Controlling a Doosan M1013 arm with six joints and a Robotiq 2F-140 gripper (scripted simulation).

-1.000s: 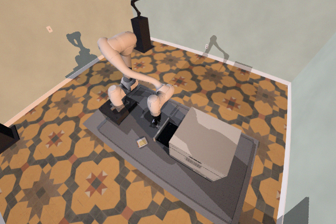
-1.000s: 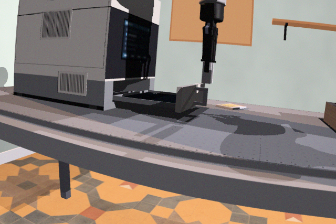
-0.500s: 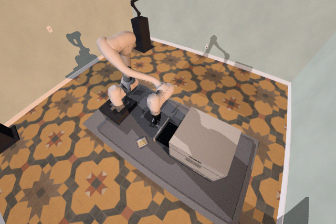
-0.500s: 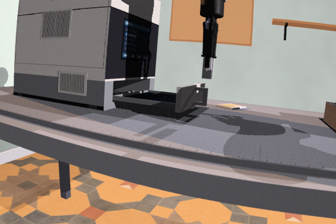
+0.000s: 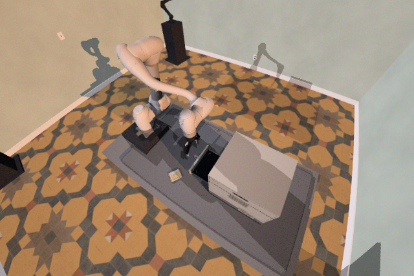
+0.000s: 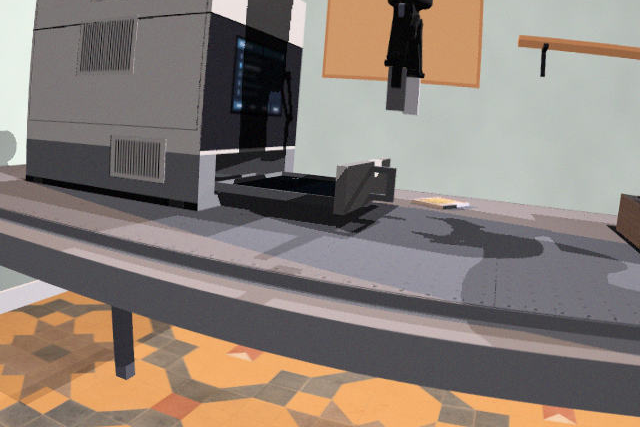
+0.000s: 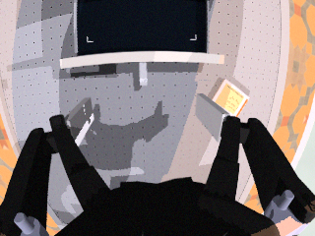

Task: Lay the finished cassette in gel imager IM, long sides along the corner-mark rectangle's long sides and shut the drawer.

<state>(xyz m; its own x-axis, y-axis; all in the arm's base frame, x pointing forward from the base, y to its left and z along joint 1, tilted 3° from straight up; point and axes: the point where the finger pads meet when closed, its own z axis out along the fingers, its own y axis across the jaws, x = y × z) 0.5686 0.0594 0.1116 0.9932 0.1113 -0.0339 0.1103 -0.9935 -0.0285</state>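
The cassette is 3 cm behind my hand, 23 cm to the right of it and 18 cm below it.
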